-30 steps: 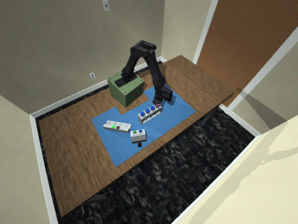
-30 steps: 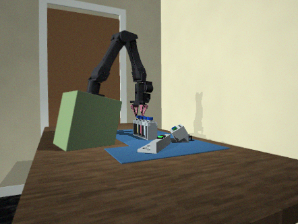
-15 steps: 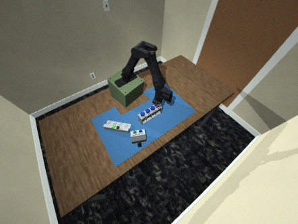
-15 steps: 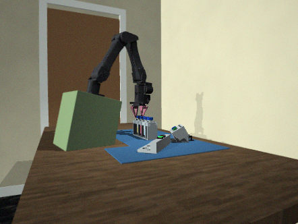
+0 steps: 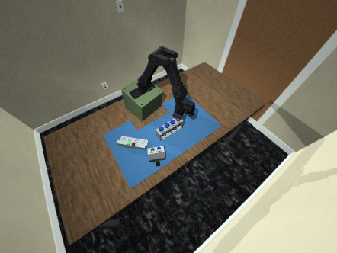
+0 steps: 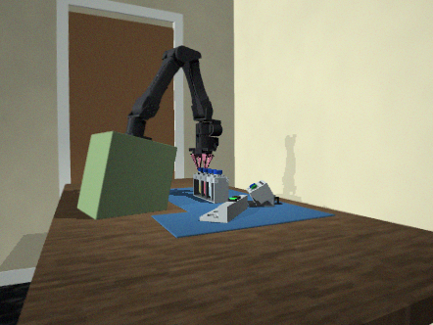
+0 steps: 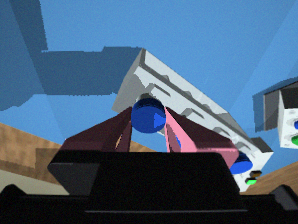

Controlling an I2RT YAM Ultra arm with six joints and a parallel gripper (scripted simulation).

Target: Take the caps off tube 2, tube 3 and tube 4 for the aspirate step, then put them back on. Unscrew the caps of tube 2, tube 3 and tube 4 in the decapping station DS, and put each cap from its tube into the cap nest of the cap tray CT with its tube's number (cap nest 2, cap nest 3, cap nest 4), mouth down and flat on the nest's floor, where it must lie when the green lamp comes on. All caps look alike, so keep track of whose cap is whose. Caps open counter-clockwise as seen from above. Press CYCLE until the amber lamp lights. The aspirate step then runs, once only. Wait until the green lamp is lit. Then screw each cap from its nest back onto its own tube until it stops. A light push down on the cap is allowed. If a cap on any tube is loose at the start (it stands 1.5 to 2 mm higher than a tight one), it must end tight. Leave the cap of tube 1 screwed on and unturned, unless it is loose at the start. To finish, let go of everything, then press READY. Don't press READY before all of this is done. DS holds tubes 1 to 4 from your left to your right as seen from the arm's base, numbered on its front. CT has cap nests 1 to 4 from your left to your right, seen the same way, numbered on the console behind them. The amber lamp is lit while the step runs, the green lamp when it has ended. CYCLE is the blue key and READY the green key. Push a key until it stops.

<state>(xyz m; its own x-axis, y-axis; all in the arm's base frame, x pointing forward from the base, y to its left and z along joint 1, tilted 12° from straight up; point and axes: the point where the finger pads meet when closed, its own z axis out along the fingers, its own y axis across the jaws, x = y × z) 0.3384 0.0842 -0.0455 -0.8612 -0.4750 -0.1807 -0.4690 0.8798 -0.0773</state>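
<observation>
Right now my hand is 29 cm to the left of the green key, 5 cm short of it and 5 cm above it. Round my hand: blue cycle key (25 cm to the right, 7 cm ahead, 5 cm below); key box (28 cm to the right, 7 cm ahead, 6 cm below).
</observation>
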